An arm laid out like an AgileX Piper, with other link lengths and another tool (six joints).
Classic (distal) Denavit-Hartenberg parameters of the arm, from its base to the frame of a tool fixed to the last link. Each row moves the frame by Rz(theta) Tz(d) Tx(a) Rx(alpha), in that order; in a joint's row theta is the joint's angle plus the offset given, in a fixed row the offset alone. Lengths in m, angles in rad.
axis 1: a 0  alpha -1.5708  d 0.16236  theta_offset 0
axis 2: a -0.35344  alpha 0  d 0  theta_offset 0.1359
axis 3: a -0.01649  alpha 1.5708  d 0  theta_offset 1.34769
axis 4: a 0  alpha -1.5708  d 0.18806  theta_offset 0
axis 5: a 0  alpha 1.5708  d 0  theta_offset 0
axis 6: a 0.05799  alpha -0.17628  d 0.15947  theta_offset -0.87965
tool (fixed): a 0  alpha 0  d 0.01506  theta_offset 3.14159
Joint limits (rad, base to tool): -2.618..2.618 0..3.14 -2.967..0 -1.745..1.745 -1.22..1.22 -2.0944..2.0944
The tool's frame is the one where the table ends.
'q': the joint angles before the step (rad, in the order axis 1, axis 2, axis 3, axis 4, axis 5, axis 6). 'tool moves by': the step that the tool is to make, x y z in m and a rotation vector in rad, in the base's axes. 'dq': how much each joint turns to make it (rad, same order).
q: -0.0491, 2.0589, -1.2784, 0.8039, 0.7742, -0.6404
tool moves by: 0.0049, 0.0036, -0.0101, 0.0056, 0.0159, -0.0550
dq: 0.0097, 0.0278, 0.0004, 0.0215, -0.0417, 0.0333
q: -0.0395, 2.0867, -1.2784, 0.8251, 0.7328, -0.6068
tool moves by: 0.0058, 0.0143, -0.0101, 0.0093, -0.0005, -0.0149
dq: 0.0352, 0.0286, 0.0002, 0.0420, -0.0424, -0.0020
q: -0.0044, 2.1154, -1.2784, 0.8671, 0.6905, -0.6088
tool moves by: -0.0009, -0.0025, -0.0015, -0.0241, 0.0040, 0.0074
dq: 0.0045, 0.0008, -0.0003, -0.0343, -0.0084, 0.0190
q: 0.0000, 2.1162, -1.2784, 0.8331, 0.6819, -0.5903
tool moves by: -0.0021, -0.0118, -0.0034, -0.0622, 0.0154, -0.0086
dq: -0.0016, 0.0017, -0.0001, -0.0955, -0.0239, 0.0699
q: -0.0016, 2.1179, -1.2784, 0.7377, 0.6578, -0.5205
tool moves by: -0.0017, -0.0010, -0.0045, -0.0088, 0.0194, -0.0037
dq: 0.0017, 0.0108, 0.0001, -0.0197, -0.0002, 0.0214
